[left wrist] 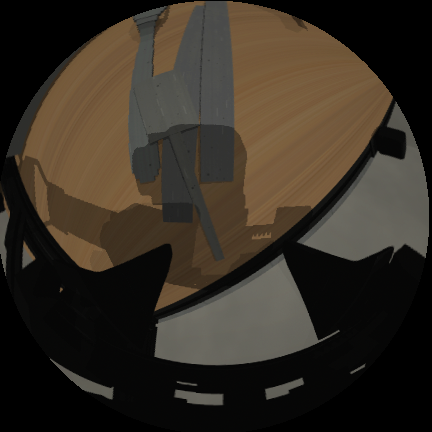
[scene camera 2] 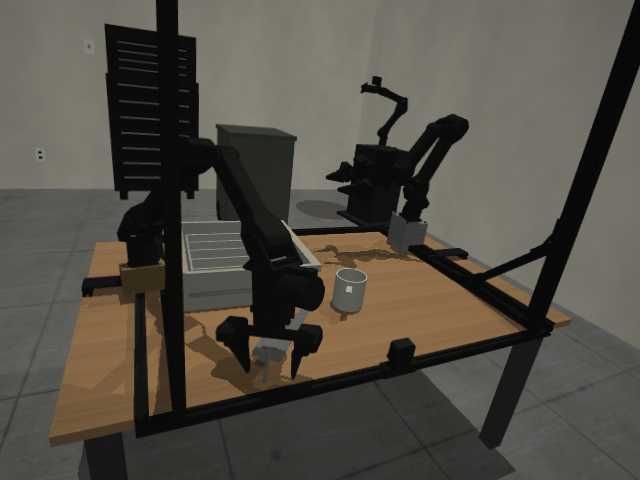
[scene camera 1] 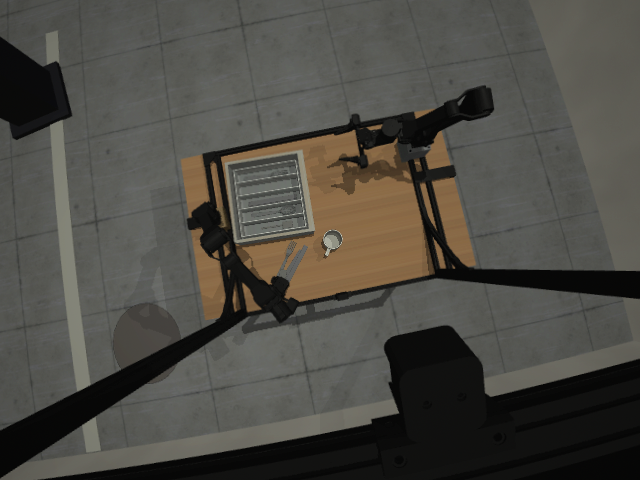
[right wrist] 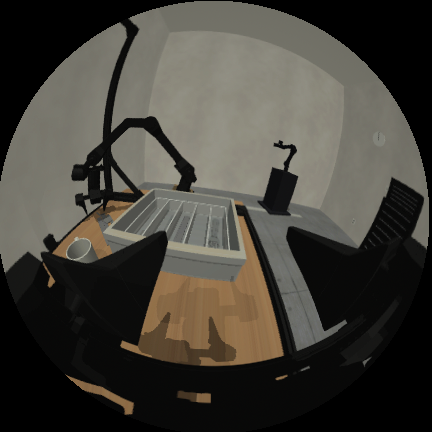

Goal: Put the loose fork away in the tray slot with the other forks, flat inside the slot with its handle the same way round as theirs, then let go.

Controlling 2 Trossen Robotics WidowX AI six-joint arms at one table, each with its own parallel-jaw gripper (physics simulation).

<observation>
my right gripper: scene camera 2 331, 183; scene camera 1; right wrist; not seen in the left wrist view (out of frame)
same spot on my right gripper: (scene camera 1: 348, 128) = (right wrist: 352, 254)
</observation>
